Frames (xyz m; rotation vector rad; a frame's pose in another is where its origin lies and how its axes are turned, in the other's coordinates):
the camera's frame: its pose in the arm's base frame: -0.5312 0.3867 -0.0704 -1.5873 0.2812 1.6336
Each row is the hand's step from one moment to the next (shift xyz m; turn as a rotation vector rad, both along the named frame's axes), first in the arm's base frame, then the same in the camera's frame.
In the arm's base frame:
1: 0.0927 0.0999 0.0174 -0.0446 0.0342 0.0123
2: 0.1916 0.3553 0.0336 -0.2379 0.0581 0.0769
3: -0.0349 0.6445 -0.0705 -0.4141 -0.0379 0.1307
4: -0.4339 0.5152 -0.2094 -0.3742 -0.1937 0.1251
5: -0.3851 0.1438 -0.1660 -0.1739 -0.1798 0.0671
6: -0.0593 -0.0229 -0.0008 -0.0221 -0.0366 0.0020
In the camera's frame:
1: 0.0356 -0.1327 0.0020 -0.0037 0.0037 0.0573
2: 0.1342 -0.3682 0.1024 -0.0788 0.0946 0.2252
3: 0.3123 -0.3611 0.4400 -0.1888 0.2545 0.2993
4: 0.3351 0.0421 0.6193 -0.2395 0.3291 0.1660
5: 0.1564 0.2298 0.3454 -0.1547 0.2068 0.0192
6: -0.0161 0.0549 0.0278 -0.0191 0.0375 -0.0078

